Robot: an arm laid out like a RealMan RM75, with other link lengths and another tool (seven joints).
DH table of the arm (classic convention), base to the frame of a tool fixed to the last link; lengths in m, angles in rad. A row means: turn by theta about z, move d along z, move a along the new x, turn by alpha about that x. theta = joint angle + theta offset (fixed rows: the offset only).
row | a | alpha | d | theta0
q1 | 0 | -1.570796 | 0.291 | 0
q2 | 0 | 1.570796 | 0 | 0
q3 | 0 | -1.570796 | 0.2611 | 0
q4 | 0 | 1.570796 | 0 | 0
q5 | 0 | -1.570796 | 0.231 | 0
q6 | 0 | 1.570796 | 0 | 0
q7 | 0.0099 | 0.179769 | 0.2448 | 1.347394
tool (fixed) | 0 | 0 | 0.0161 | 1.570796
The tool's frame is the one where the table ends.
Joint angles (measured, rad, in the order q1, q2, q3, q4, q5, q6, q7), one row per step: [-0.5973, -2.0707, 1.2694, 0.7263, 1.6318, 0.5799, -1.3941]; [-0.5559, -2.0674, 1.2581, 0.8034, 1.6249, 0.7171, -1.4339]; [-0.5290, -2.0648, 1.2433, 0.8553, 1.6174, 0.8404, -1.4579]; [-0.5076, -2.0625, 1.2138, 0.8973, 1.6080, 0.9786, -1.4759]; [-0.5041, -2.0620, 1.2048, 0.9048, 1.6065, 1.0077, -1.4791]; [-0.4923, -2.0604, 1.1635, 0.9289, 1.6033, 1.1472, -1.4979]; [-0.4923, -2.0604, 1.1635, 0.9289, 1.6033, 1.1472, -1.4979]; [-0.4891, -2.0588, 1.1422, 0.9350, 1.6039, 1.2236, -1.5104]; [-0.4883, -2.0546, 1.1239, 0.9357, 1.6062, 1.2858, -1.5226]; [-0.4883, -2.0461, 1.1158, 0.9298, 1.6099, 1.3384, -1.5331]
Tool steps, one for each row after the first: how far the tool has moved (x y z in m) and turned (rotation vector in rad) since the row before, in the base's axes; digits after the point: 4 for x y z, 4 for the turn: [0.0230, -0.0177, 0.0027, -0.0635, -0.0801, -0.0556]; [0.0190, -0.0181, 0.0016, -0.0636, -0.0597, -0.0530]; [0.0183, -0.0209, 0.0042, -0.0691, -0.0619, -0.0573]; [0.0034, -0.0042, 0.0017, -0.0130, -0.0127, -0.0115]; [0.0142, -0.0220, 0.0056, -0.0723, -0.0568, -0.0507]; [0.0000, 0.0000, 0.0000, 0.0000, 0.0000, 0.0000]; [0.0063, -0.0130, 0.0022, -0.0456, -0.0279, -0.0253]; [0.0034, -0.0105, 0.0025, -0.0388, -0.0197, -0.0172]; [0.0003, -0.0101, 0.0006, -0.0407, -0.0085, -0.0132]
